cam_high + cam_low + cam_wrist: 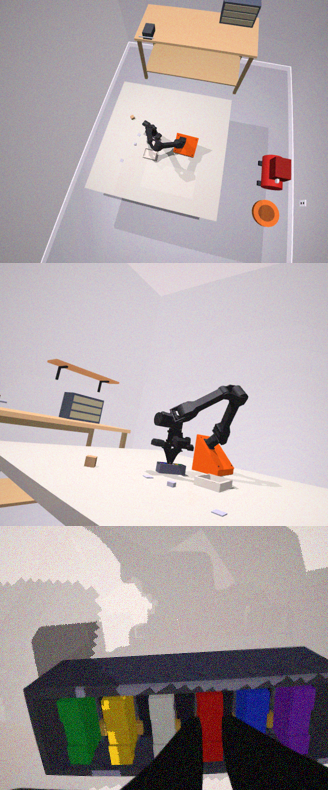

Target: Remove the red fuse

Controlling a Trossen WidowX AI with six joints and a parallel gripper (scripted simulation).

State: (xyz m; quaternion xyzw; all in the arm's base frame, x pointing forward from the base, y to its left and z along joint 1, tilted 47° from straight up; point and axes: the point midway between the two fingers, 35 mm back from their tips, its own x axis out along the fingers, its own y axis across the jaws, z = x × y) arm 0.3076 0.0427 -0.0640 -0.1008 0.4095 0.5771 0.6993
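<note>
Right now the white tray is 20 cm to the left of my gripper tip, 3 cm below it and 2 cm behind it. The rest, counted from my gripper tip: small wooden cube 30 cm ahead, 14 cm to the right, 2 cm below.
</note>
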